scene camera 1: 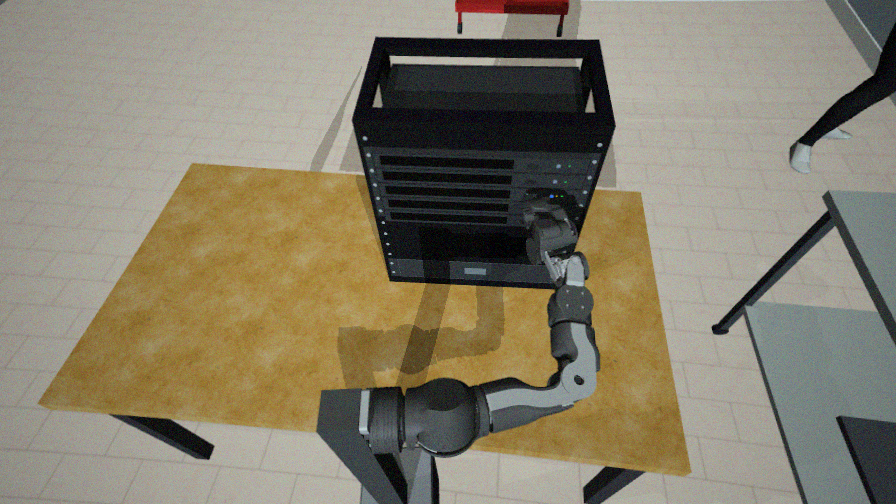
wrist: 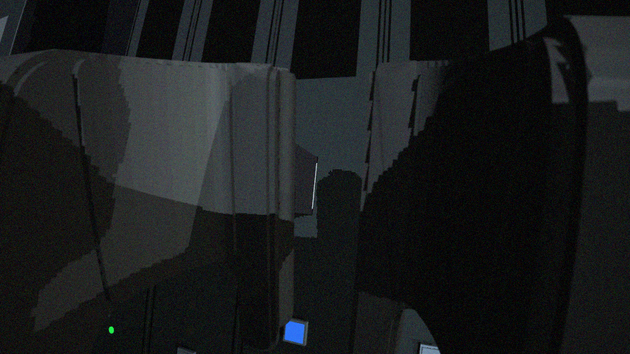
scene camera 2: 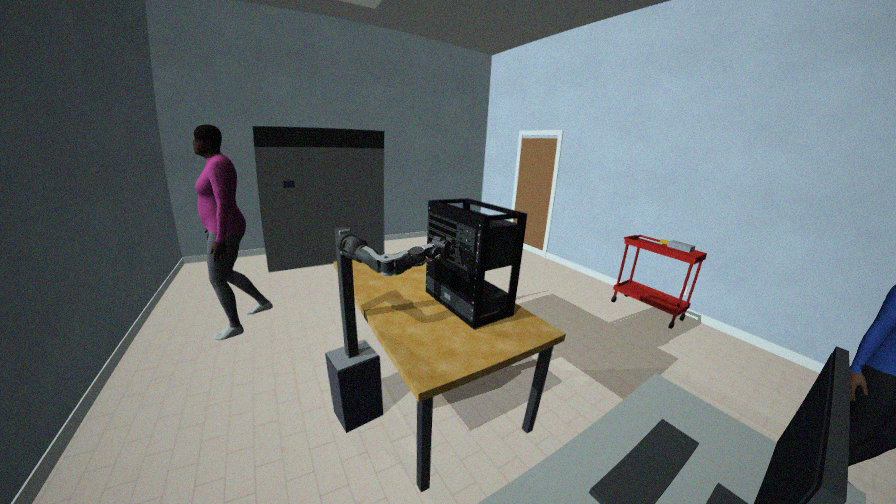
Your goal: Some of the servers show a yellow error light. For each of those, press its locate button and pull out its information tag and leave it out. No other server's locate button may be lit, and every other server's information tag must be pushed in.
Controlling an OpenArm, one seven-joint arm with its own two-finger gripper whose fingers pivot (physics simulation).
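Note:
The black server rack (scene camera 1: 482, 130) (scene camera 2: 477, 216) stands on the table with several stacked servers. On the third server from the top, a blue light (scene camera 1: 551, 196), a yellow light (scene camera 1: 557, 196) and a green light (scene camera 1: 562, 196) are lit. The top two servers show green lights. My gripper (scene camera 1: 546, 203) (scene camera 2: 443, 246) (wrist: 333, 216) is at the front's right side, its fingers nearly together with a narrow, empty gap. In the wrist view, a dark information tag (wrist: 305, 180) shows beside the left finger's edge, above the blue-lit locate button (wrist: 296, 332). How far it stands out is unclear. My hand hides the lower servers' lights.
The rack stands on a wooden table (scene camera 1: 250, 282) (scene camera 2: 463, 351). A small green light (wrist: 111, 330) shows at lower left in the wrist view. A red cart (scene camera 2: 664, 249), a grey desk (scene camera 2: 563, 463) and a person in pink (scene camera 2: 219, 194) are away from the arm.

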